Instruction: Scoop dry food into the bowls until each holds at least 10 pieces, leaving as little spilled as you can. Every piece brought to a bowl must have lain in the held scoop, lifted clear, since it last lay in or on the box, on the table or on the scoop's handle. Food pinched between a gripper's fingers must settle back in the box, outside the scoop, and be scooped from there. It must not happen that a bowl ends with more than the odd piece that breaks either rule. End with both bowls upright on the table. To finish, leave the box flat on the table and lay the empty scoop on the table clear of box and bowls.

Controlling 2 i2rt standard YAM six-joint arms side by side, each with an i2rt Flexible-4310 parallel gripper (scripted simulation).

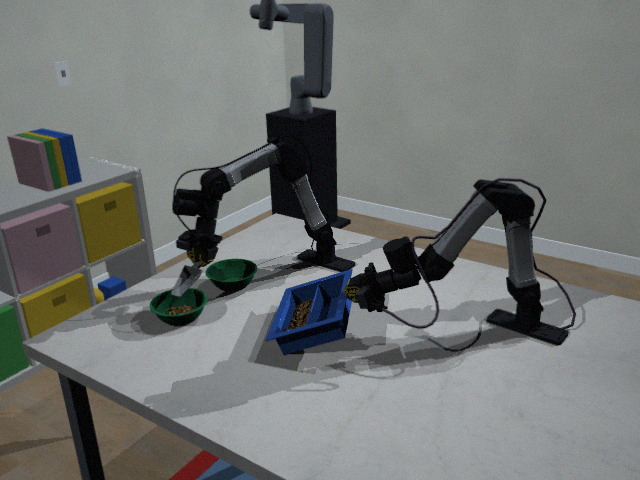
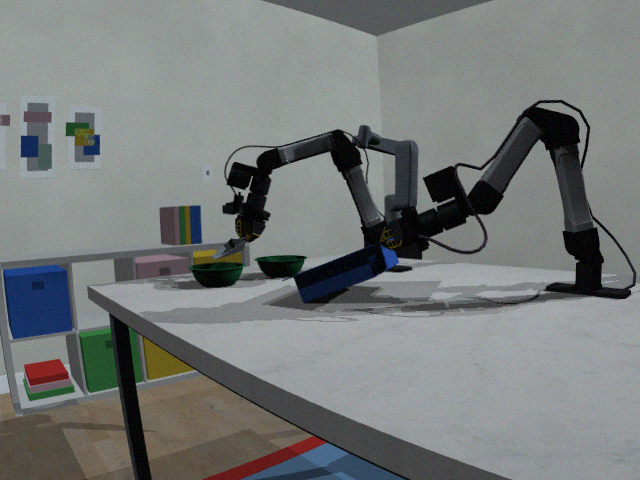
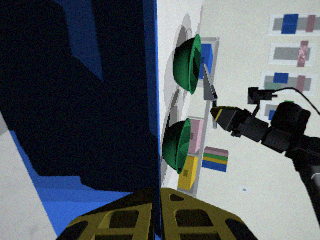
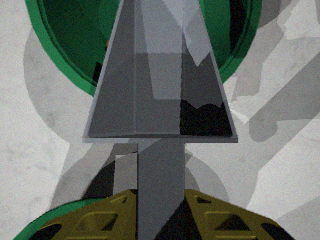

Path:
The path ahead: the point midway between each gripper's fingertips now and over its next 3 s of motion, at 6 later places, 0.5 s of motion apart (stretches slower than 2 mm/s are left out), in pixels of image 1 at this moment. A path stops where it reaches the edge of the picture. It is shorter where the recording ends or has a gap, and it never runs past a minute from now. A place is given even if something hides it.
My left gripper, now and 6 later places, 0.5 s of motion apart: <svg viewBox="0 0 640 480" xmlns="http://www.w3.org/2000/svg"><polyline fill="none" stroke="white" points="343,293 345,293 347,294 349,296 350,296 351,298 352,300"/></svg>
My right gripper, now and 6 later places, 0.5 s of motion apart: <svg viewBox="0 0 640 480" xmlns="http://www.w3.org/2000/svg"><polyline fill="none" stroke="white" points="199,266 204,269 202,270 201,273 200,272 213,277 233,282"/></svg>

